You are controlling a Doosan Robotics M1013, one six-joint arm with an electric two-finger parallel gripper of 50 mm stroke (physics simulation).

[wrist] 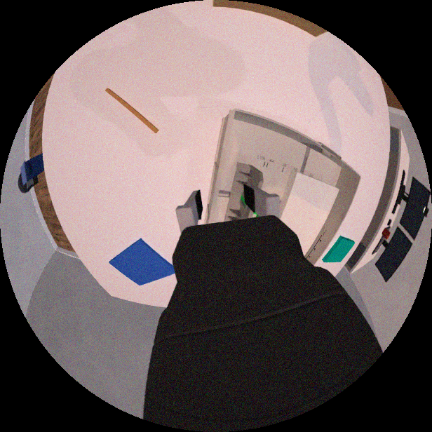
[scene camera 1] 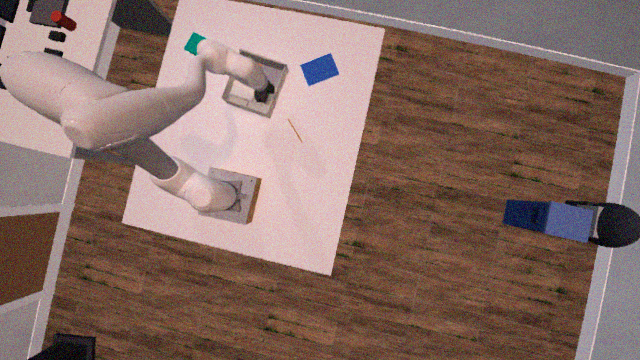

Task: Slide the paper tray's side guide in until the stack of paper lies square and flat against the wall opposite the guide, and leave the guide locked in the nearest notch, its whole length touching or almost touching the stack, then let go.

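Frame: origin at the arm's base, x up, y back, z right, level; centimetres.
Seen in the pictures: gripper, fingertip midpoint: (scene camera 1: 271, 96).
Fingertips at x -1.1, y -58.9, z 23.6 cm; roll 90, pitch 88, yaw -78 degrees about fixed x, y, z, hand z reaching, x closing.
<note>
Pixels of each thing's top centre, then the offset from my fingertips to it.
- paper tray at its top centre: (scene camera 1: 252, 80) dx -0.9, dy -10.5, dz -11.7 cm
- paper at its top centre: (scene camera 1: 246, 81) dx -6.2, dy -12.4, dz -18.0 cm
- blue flat block at its top centre: (scene camera 1: 319, 69) dx -9.5, dy -22.6, dz +27.6 cm
- thin orange-brown stick at its top centre: (scene camera 1: 295, 130) dx -9.6, dy +17.2, dz +13.4 cm
- green flat block at its top centre: (scene camera 1: 200, 46) dx -8.5, dy -37.2, dz -50.6 cm
The paper tray (scene camera 1: 279, 84) (wrist: 214, 170) lies on the table. In the wrist view, the white stack of paper (scene camera 1: 241, 93) (wrist: 311, 197) lies flat at the tray's right side, its right edge along that wall; I cannot tell whether they touch. The grey ribbed side guide (wrist: 250, 175) with green parts stands left of the stack, partly hidden by a finger; a strip of tray floor shows between them. Its notch cannot be seen. My gripper (scene camera 1: 265, 93) (wrist: 222, 195) is open, with nothing between its fingers. One finger shows over the tray's inside, the other left of the tray's wall.
A blue flat block (scene camera 1: 320, 69) (wrist: 141, 262) and a thin orange-brown stick (scene camera 1: 295, 130) (wrist: 132, 110) lie outside the tray. A green flat block (scene camera 1: 194, 43) (wrist: 339, 249) lies beyond the tray's paper side. The robot's base plate (scene camera 1: 245, 215) is on the same table.
</note>
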